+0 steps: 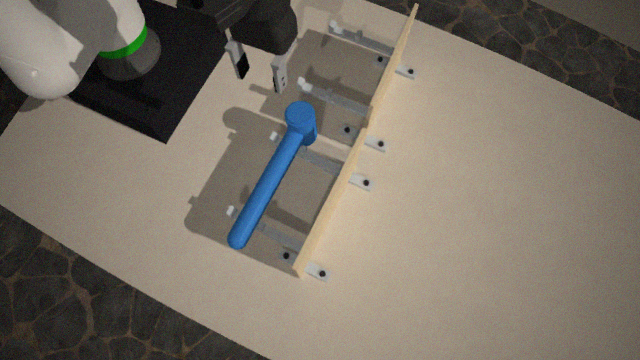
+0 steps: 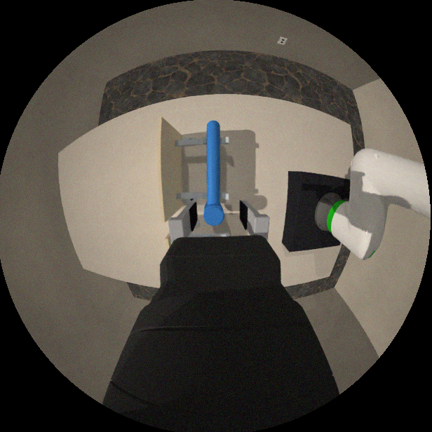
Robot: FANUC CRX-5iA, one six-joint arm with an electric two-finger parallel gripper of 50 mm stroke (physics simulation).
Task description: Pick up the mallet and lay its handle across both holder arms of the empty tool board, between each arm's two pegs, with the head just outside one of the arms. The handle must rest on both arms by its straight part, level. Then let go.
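The blue mallet (image 1: 267, 185) (image 2: 213, 165) lies across both holder arms of its tool board (image 1: 330, 205) (image 2: 170, 170), and its handle looks level. The handle crosses the lower arm (image 1: 280, 235) (image 2: 187, 142) and the upper arm (image 1: 320, 162) (image 2: 187, 196), inside their white end pegs (image 1: 230, 211) (image 2: 227, 140). The inner pegs are mostly hidden, and contact with the arms is hard to see. The head is just outside the upper arm. My gripper (image 1: 260, 82) (image 2: 218, 210) is open and empty, up and back from the head, not touching the mallet.
A second tool board (image 1: 392, 65) stands beyond the head, in line with the first, with two holder arms (image 1: 340, 100) (image 1: 372, 44) near my gripper. The black base plate (image 1: 200, 60) (image 2: 305, 225) and a white arm section (image 1: 35, 45) (image 2: 395, 170) are on the other side.
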